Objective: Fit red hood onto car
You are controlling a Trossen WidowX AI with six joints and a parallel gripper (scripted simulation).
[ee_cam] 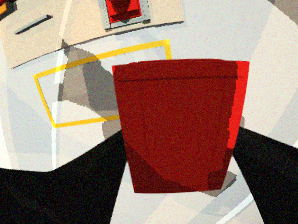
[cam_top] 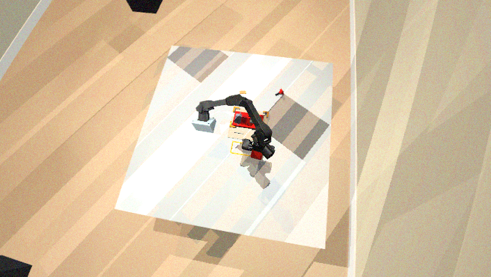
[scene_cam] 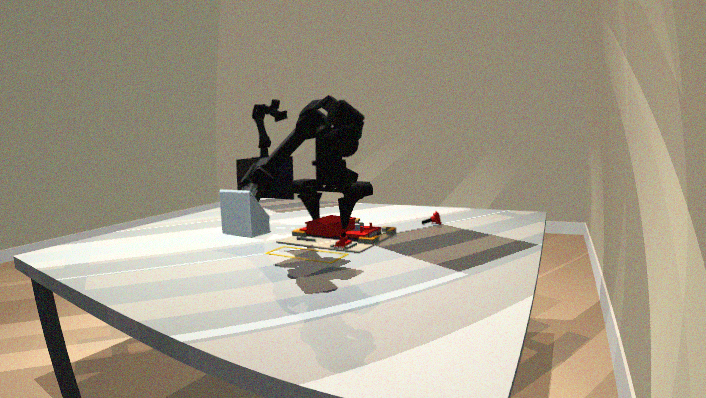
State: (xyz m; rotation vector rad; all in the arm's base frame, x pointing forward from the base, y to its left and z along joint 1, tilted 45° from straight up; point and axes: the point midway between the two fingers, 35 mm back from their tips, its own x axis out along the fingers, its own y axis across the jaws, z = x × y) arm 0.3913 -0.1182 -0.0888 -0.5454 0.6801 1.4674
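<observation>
Now: the jig 210 mm to the left of my gripper tip, 90 mm behind it and 70 mm below it. From my gripper tip the other things lie so: red hood 10 mm above.
</observation>
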